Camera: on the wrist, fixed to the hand. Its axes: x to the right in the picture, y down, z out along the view.
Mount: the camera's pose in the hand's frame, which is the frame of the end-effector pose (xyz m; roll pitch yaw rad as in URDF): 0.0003 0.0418 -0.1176 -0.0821 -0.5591 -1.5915
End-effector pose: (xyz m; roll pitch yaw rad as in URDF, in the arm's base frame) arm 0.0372 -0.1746 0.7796 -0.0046 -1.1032 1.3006
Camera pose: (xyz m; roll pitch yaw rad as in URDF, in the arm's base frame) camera 0.0255 -0.0621 0.7268 1.0760 -0.2271 -0.7911
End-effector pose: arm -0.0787 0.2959 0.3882 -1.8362 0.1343 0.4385
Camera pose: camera -0.0267 0.1828 0.3788 -3.0685 -0.7409 1.9095
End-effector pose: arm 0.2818 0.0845 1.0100 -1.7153 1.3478 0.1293
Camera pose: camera 0.2740 -0.0399 1.0043 -1.8100 -0.1868 0.8480
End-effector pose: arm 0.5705 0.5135 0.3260 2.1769 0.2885 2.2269
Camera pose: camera 0.4950 0.4921 0.4231 -1.8120 1.2613 -1.0692
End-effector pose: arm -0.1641 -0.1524 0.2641 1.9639 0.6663 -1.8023
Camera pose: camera -0.0859 -0.2242 0.3297 -1.4609 0.8700 1.5985
